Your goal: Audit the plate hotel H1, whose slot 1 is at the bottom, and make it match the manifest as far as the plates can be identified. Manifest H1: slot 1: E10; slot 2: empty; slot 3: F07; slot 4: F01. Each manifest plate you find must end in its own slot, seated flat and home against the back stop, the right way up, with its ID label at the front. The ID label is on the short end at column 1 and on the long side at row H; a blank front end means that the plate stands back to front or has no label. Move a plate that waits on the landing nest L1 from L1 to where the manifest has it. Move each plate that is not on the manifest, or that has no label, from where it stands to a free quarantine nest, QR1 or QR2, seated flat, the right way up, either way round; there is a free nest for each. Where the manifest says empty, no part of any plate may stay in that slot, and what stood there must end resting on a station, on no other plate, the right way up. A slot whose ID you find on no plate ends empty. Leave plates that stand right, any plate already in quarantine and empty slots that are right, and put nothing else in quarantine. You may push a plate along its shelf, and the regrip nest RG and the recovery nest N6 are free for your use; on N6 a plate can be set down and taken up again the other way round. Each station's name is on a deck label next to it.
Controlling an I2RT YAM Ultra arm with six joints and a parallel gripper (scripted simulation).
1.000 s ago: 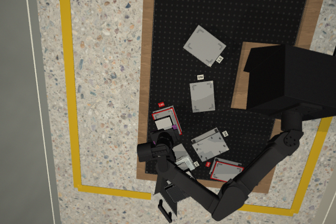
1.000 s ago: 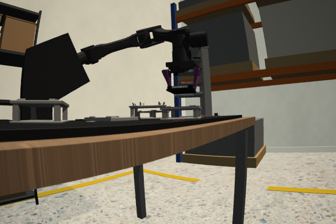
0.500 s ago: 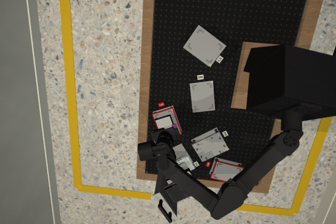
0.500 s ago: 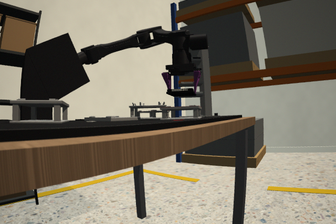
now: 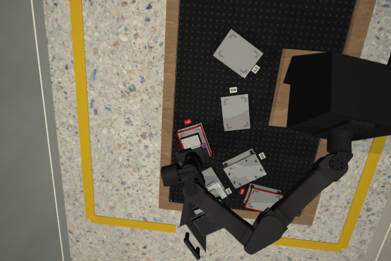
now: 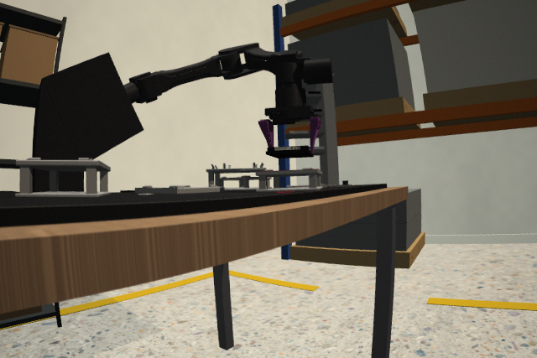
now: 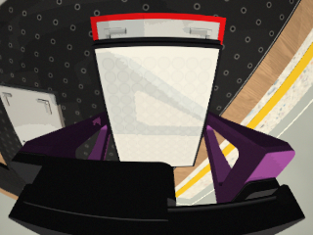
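My hand is 5 cm above the quarantine nest QR1. Round my hand: plate hotel H1: 5 cm behind, 25 cm to the left, 7 cm above; then recovery nest N6: 16 cm behind, 18 cm to the right, 8 cm below; then white well plate: 12 cm behind, 20 cm to the left, 2 cm above.
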